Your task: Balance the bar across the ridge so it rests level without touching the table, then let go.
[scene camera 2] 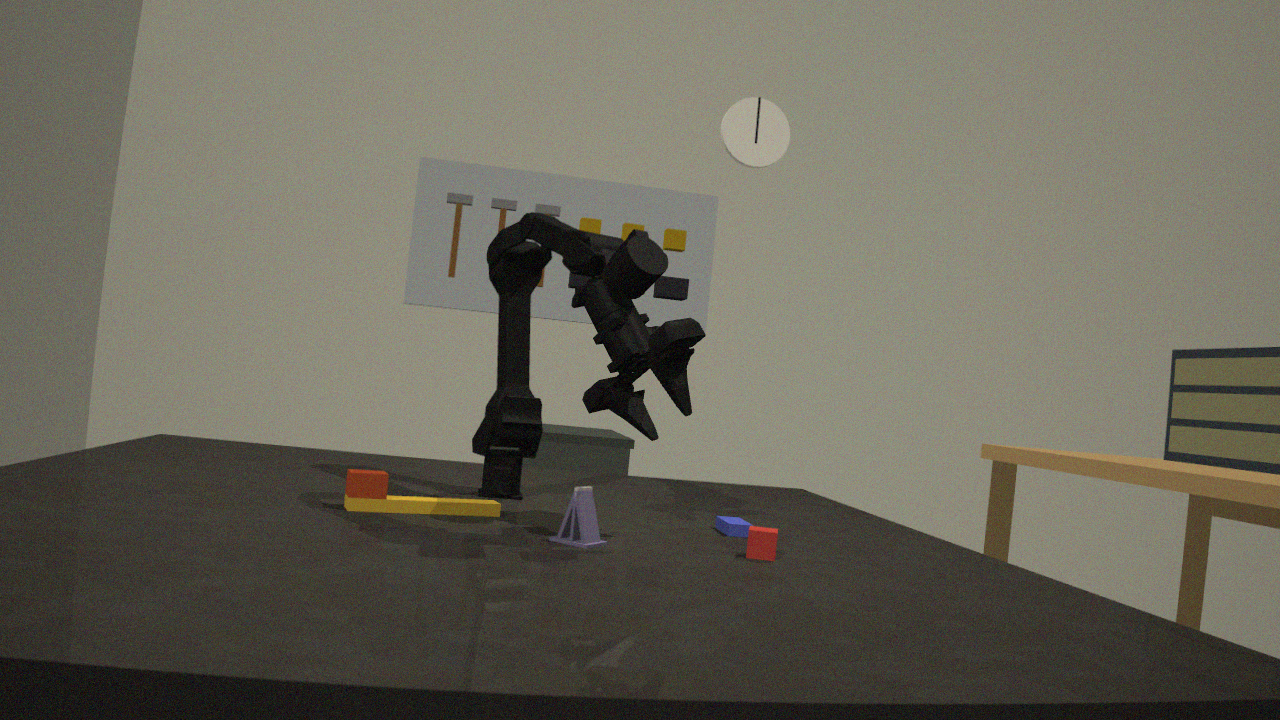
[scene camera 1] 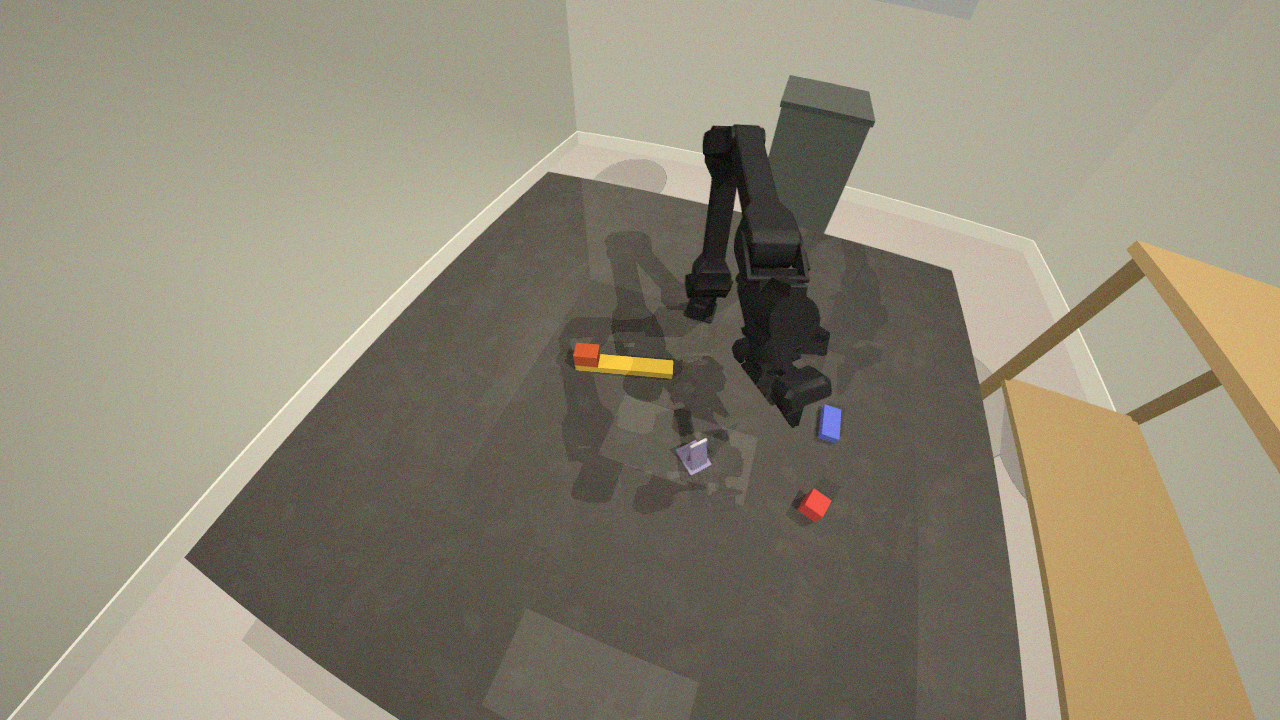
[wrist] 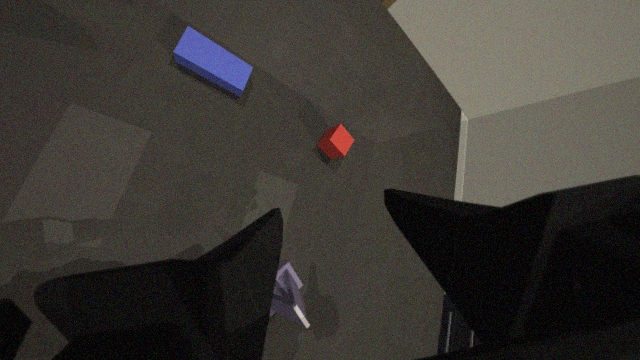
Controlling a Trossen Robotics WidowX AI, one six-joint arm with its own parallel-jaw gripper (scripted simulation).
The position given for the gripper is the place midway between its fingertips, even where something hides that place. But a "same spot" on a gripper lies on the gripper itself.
The gripper shows in scene camera 2, in scene camera 1 (783, 414) and in the wrist view. The same spot on the gripper: (scene camera 2: 670, 368) is (wrist: 479, 280).
